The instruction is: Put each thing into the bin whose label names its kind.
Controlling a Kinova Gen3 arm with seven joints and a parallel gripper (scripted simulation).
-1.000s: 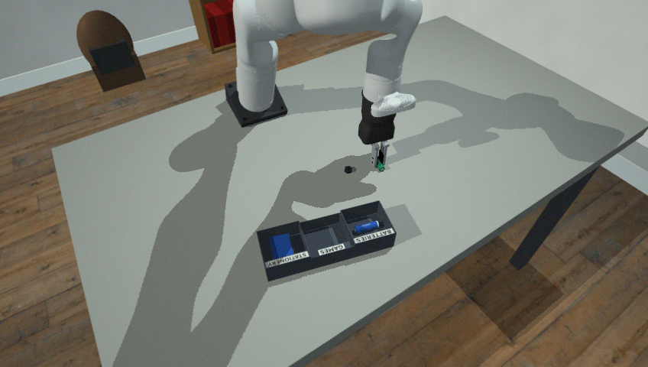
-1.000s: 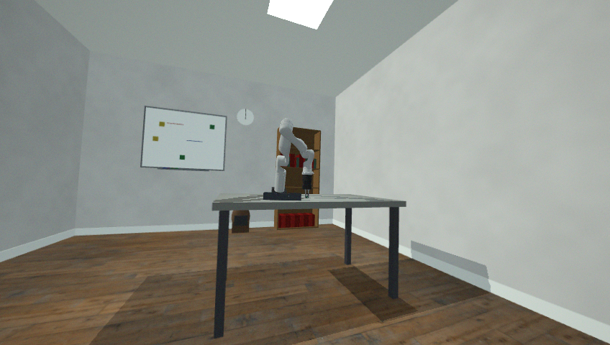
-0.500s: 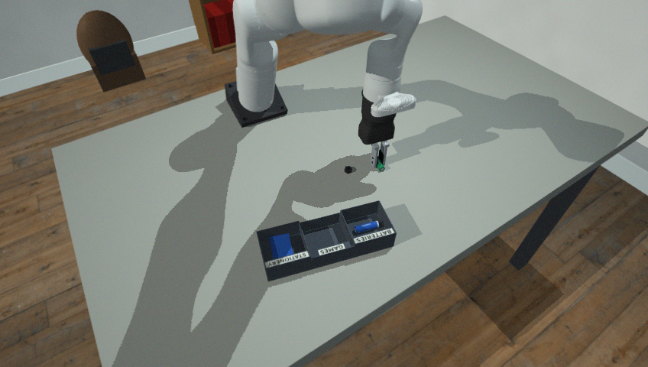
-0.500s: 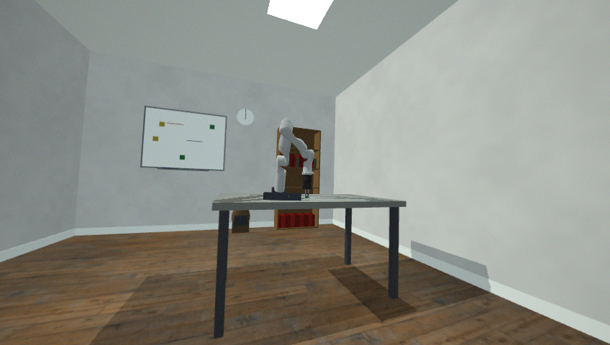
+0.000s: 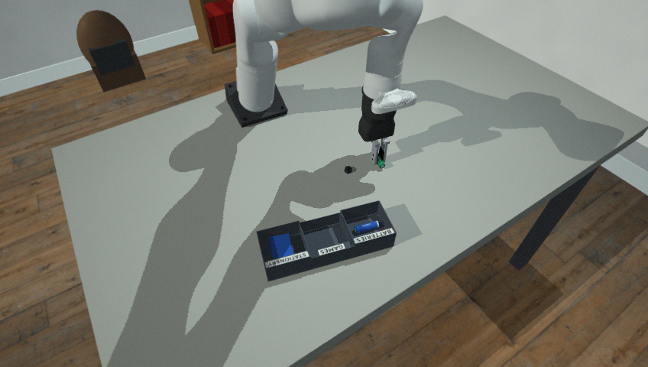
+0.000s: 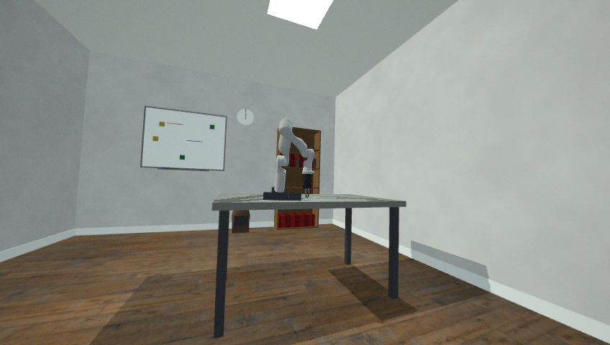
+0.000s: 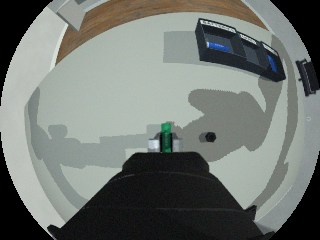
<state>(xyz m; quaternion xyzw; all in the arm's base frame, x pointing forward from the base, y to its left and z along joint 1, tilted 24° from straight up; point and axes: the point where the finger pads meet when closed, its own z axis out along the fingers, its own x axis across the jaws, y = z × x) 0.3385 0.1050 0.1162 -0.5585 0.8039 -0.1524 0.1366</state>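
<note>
The blue battery lies 16 cm to the right of my hand, 12 cm ahead of it and 1 cm below it. The rest, counted from my hand: green battery: 1 cm below; then black piece: 7 cm to the right, 3 cm behind, 2 cm below; then small white thing: 31 cm to the right, 5 cm ahead, 1 cm below.
</note>
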